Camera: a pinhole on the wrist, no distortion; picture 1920 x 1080 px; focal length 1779.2 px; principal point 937.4 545.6 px. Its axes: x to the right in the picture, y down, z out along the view. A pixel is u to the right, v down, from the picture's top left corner.
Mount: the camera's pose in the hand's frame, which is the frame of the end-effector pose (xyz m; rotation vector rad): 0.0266 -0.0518 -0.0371 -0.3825 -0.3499 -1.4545
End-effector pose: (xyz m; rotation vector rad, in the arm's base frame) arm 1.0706 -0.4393 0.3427 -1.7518 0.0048 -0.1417
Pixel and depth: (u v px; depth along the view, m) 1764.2 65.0 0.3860
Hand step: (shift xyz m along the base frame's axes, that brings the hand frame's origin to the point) -0.0259 0.3970 -0.0332
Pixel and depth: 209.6 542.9 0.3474
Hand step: 0.0519 0.1591 -0.2634
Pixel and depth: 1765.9 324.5 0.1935
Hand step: 0.0243 0.1809 0.0140
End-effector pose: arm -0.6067 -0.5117 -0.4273 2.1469 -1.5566 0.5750
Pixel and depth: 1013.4 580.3 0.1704
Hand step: -0.0003 -0.0954 -0.0780
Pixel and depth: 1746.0 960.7 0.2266
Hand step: 0.0767 -0.1760 -0.1266
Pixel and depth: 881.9 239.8 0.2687
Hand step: -0.0604 -0.1176 -0.1689
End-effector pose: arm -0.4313 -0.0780 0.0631 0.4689 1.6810 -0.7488
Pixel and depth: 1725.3 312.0 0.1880
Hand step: 0.0899 -0.1482 -0.0192
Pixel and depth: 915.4 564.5 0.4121
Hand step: 0.3179 -0.1297 -0.1000
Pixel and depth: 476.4 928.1 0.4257
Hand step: 0.3417 -0.0333 -0.1948
